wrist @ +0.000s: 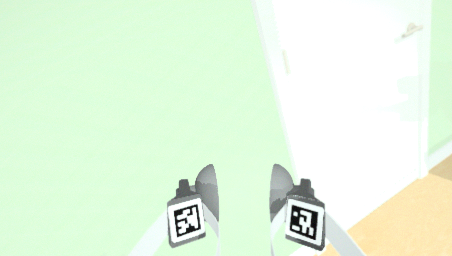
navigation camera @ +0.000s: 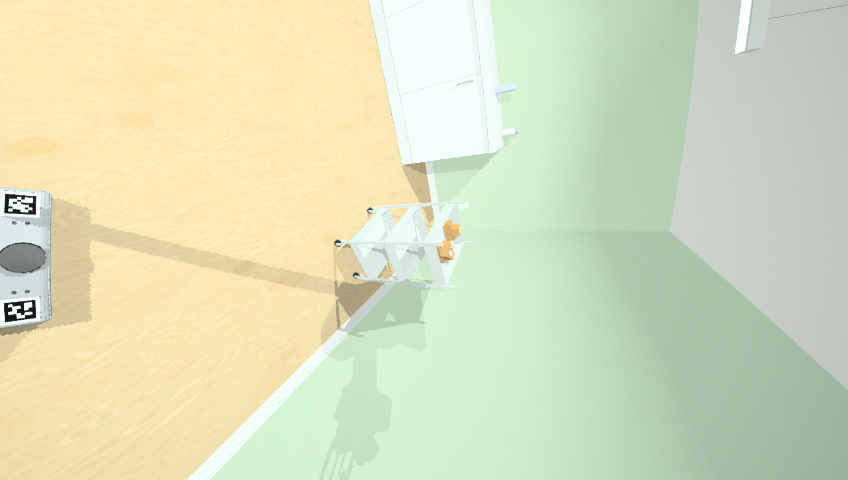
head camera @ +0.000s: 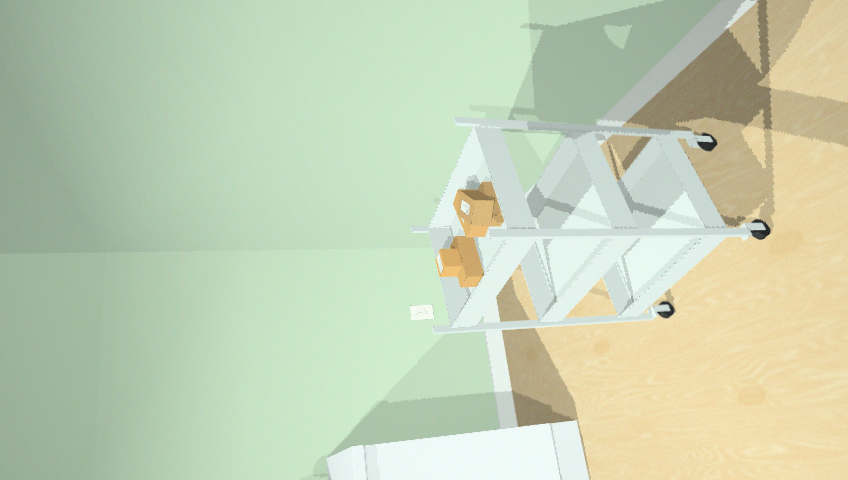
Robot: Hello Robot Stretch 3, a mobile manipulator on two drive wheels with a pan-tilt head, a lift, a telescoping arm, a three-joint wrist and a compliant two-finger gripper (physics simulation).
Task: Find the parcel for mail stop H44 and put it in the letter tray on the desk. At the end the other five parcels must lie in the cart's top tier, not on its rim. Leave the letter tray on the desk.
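Through the wrist camera I see my gripper [wrist: 243, 184]. The head camera gives me a white three-tier cart [head camera: 642, 234]. In the navigation camera view I find the cart [navigation camera: 379, 240] again, and there I can also see a white cabinet [navigation camera: 440, 71].
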